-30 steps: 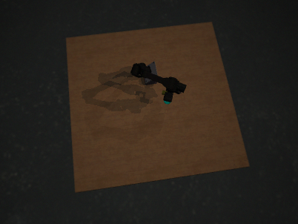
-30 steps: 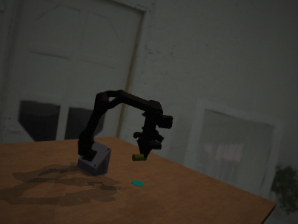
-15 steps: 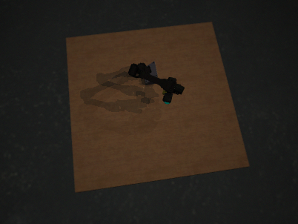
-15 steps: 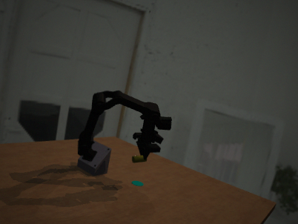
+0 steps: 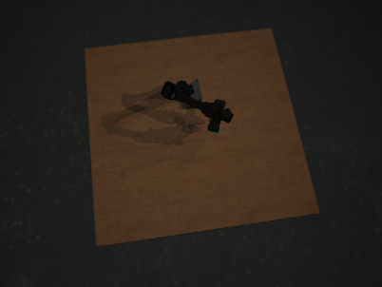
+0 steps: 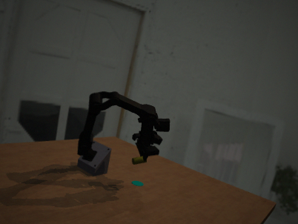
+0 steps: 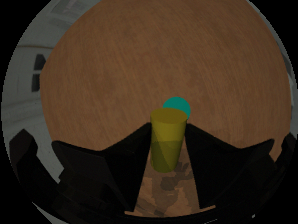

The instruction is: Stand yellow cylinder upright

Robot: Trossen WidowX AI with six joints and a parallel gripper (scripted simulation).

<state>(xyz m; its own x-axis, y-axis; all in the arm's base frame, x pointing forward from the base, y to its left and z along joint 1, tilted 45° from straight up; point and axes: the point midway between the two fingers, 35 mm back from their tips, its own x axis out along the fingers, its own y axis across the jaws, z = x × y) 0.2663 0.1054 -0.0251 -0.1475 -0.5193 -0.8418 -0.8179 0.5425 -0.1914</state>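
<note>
Now: the cyan circle 130 mm below my gripper tip and 10 mm to the right of it. From my gripper tip the other things lie so: yellow tall cylinder (20 mm to the right, 10 mm below, 10 mm behind).
</note>
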